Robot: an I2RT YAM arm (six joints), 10 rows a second.
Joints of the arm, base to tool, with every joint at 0 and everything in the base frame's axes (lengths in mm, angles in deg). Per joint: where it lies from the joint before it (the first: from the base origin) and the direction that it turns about. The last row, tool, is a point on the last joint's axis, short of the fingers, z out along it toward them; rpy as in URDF.
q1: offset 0 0 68 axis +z
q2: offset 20 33.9 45.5 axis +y
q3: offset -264 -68.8 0 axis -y
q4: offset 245 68.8 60 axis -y
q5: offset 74 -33.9 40.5 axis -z
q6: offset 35.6 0 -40.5 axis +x
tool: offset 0 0 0 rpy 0 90 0
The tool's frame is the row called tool.
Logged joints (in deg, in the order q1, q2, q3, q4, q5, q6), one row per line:
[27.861 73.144 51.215 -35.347 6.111 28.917]
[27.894 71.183 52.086 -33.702 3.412 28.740]
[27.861 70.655 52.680 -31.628 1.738 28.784]
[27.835 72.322 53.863 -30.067 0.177 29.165]
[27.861 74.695 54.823 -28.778 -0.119 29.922]
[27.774 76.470 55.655 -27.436 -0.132 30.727]
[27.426 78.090 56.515 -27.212 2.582 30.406]
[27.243 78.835 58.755 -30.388 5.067 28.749]
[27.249 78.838 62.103 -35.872 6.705 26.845]
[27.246 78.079 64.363 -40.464 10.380 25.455]
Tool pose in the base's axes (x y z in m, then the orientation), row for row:
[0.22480 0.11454 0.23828 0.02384 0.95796 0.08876 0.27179]
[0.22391 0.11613 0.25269 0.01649 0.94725 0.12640 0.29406]
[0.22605 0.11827 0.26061 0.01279 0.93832 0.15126 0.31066]
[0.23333 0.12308 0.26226 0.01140 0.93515 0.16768 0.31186]
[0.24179 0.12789 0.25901 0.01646 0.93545 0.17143 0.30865]
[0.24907 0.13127 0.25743 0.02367 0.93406 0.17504 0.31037]
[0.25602 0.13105 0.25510 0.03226 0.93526 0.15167 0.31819]
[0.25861 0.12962 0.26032 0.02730 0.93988 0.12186 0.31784]
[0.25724 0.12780 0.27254 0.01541 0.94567 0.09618 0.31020]
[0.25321 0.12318 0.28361 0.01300 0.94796 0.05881 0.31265]
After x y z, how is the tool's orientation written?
As a quaternion, x y z w.
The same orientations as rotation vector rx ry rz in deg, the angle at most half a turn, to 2 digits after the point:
[3.68 147.78 13.69]
[2.52 144.50 19.28]
[1.93 141.96 22.88]
[1.72 141.39 25.35]
[2.49 141.66 25.96]
[3.58 141.33 26.49]
[4.86 140.97 22.86]
[4.12 141.69 18.37]
[2.33 143.10 14.55]
[1.96 143.27 8.89]

